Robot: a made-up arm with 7 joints. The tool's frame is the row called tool. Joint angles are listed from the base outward.
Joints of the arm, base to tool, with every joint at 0 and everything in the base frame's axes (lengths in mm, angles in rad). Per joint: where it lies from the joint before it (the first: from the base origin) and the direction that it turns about. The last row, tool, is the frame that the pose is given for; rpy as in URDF.
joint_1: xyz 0.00 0.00 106.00 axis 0 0 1
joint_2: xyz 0.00 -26.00 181.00 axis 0 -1 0
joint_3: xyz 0.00 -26.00 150.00 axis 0 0 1
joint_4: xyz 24.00 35.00 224.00 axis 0 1 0
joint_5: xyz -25.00 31.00 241.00 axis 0 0 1
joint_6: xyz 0.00 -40.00 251.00 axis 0 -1 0
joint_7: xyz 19.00 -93.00 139.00 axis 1 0 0
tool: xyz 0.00 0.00 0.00 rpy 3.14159 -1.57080 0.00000
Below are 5 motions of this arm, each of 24 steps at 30 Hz.
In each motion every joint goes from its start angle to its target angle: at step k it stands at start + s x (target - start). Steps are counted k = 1, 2, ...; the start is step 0. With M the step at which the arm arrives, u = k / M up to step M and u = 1 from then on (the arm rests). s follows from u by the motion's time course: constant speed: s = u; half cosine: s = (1 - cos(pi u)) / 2; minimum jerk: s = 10 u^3 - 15 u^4 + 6 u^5.
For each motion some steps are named. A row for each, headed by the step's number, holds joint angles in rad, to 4 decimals.
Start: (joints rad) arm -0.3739 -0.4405 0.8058 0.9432 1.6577 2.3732 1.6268
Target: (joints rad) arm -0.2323 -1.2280 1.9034 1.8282 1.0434 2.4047 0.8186
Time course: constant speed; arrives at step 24
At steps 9, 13, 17, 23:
9: -0.3208 -0.7358 1.2174 1.2751 1.4273 2.3850 1.3237
13: -0.2972 -0.8671 1.4003 1.4226 1.3250 2.3903 1.1890
17: -0.2736 -0.9983 1.5833 1.5701 1.2226 2.3955 1.0543
23: -0.2382 -1.1952 1.8577 1.7913 1.0690 2.4034 0.8523

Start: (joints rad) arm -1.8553 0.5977 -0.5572 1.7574 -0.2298 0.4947 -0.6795
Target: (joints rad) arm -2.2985 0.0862 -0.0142 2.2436 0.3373 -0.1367 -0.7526
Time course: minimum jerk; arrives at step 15
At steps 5, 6, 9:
5: -1.9483 0.4903 -0.4432 1.8594 -0.1108 0.3622 -0.6948
6: -1.9960 0.4353 -0.3848 1.9117 -0.0498 0.2943 -0.7027
9: -2.1578 0.2486 -0.1866 2.0893 0.1573 0.0637 -0.7294

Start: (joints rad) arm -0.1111 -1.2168 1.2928 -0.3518 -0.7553 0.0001 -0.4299
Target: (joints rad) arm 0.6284 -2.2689 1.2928 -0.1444 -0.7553 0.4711 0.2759
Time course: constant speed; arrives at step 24
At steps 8, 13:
8: 0.1354 -1.5675 1.2928 -0.2827 -0.7553 0.1571 -0.1946
13: 0.2895 -1.7867 1.2928 -0.2395 -0.7553 0.2552 -0.0476

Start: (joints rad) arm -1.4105 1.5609 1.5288 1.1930 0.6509 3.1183 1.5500
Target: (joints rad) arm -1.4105 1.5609 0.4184 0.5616 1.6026 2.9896 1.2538
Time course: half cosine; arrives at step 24
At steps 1, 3, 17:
1: -1.4105 1.5609 1.5241 1.1903 0.6550 3.1177 1.5487
3: -1.4105 1.5609 1.4865 1.1690 0.6871 3.1134 1.5387
17: -1.4105 1.5609 0.6356 0.6851 1.4164 3.0148 1.3117

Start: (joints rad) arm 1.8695 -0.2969 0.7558 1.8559 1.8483 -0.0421 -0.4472
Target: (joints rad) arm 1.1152 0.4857 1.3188 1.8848 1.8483 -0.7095 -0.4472
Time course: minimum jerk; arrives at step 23
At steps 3, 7, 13, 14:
3: 1.8559 -0.2828 0.7660 1.8564 1.8483 -0.0542 -0.4472
7: 1.7421 -0.1647 0.8509 1.8608 1.8483 -0.1548 -0.4472
13: 1.4012 0.1890 1.1054 1.8738 1.8483 -0.4565 -0.4472
14: 1.3434 0.2489 1.1485 1.8761 1.8483 -0.5076 -0.4472

